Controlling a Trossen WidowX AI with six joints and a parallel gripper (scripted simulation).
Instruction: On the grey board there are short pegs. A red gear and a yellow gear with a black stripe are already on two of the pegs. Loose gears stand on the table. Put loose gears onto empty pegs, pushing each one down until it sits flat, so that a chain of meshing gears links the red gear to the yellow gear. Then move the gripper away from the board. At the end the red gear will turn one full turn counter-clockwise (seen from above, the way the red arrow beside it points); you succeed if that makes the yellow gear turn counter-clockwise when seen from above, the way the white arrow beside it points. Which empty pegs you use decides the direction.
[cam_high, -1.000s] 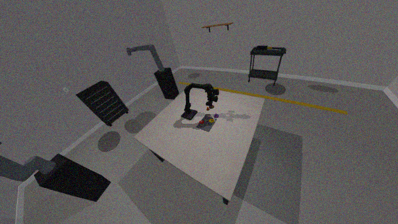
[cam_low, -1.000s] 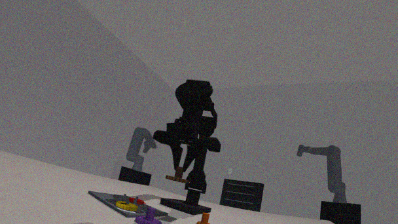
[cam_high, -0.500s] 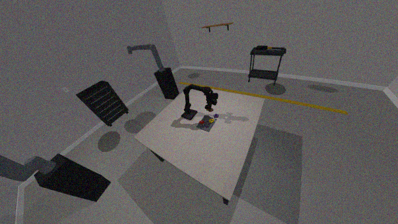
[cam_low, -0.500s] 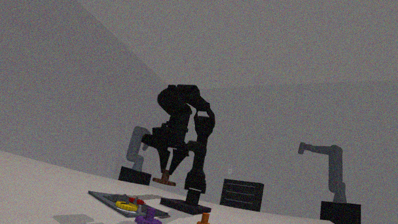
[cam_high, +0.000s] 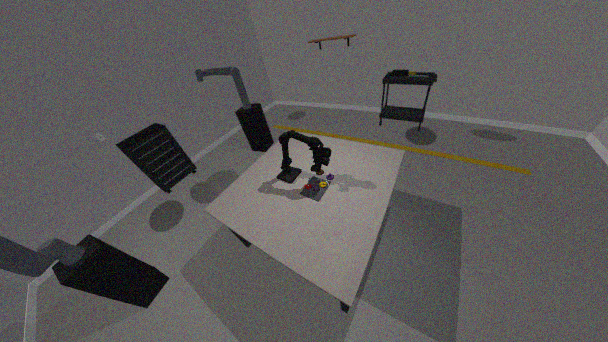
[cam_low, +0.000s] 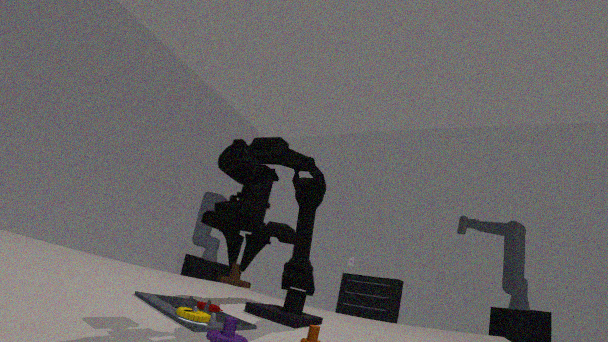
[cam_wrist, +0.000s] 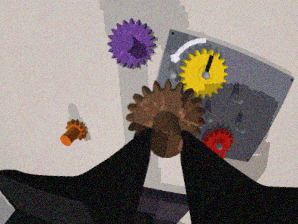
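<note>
Now: gripper tip 10 cm above the red gear, 9 cm to the left of it and 8 cm past it. Also, from my gripper tip: purple gear 10 cm below, 6 cm ahead, 5 cm to the left; then brown gear 1 cm below; then small orange gear 15 cm to the left, 10 cm below, 8 cm behind.
</note>
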